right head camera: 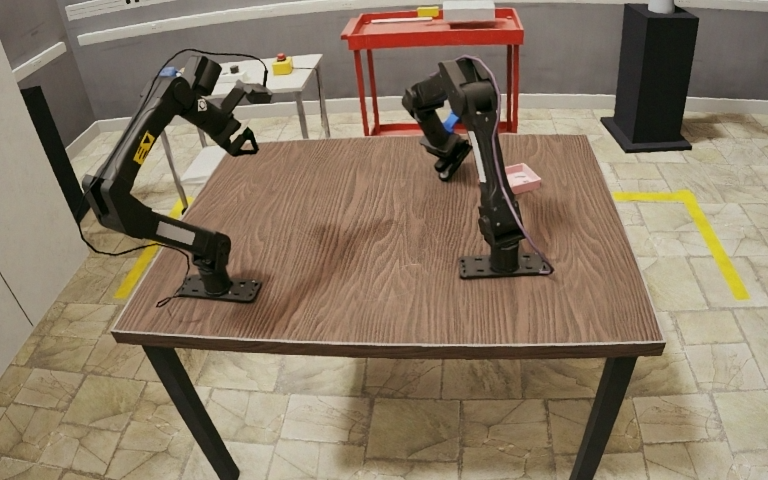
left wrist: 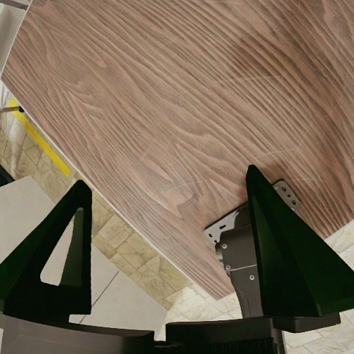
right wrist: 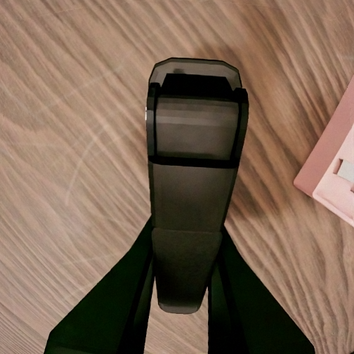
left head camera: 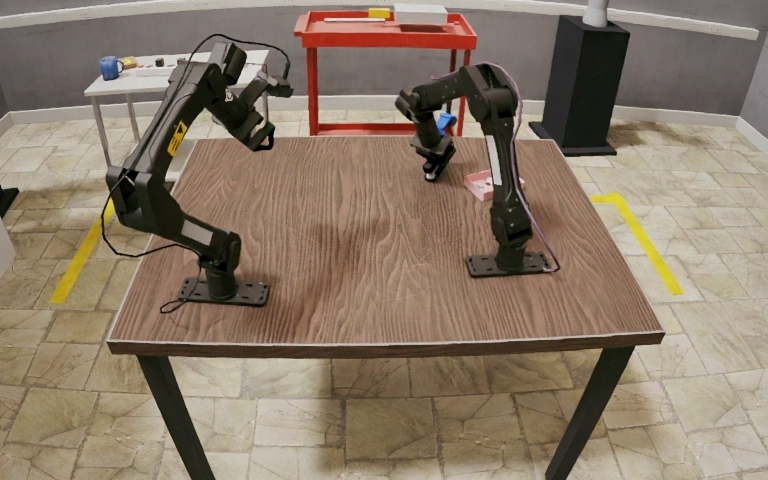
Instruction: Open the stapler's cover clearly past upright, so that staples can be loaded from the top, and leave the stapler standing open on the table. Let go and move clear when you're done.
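Seen in the pictures: left gripper, fingertip midpoint: (right head camera: 245, 141) (left head camera: 256, 136); right gripper, fingertip midpoint: (right head camera: 451, 160) (left head camera: 437, 162); left arm's base, origin of the base link: (right head camera: 219, 290) (left head camera: 223, 293); right arm's base, origin of the base link: (right head camera: 503, 267) (left head camera: 508, 265).
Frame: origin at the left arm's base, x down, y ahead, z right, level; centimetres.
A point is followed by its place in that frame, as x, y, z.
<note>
The black-grey stapler (left head camera: 431, 176) @[-1.6, 50.2, 46.8] (right head camera: 445, 176) @[-1.4, 49.8, 46.9] (right wrist: 195, 130) is on the far part of the table, partly hidden by the right gripper in the head views. In the right wrist view its long cover runs from the hinge end at the top down between the fingers; how far the cover is tilted is hard to tell. My right gripper (right wrist: 185, 218) is shut on the narrow end of the stapler's cover, one finger on each side. My left gripper (left head camera: 266, 138) @[-28.7, 18.4, 6.4] (right head camera: 246, 143) @[-28.7, 18.4, 6.4] (left wrist: 162, 177) is open and empty, high above the far left part of the table.
A pink tray (left head camera: 479, 186) (right head camera: 523, 179) (right wrist: 325, 145) with small pieces inside lies to the right of the stapler on the wooden table (left head camera: 351, 271) @[0.0, 9.5, 27.4] (right head camera: 351, 283) @[0.0, 5.5, 30.6]. The red cart (left head camera: 390, 40) (right head camera: 436, 38) stands behind the table.
</note>
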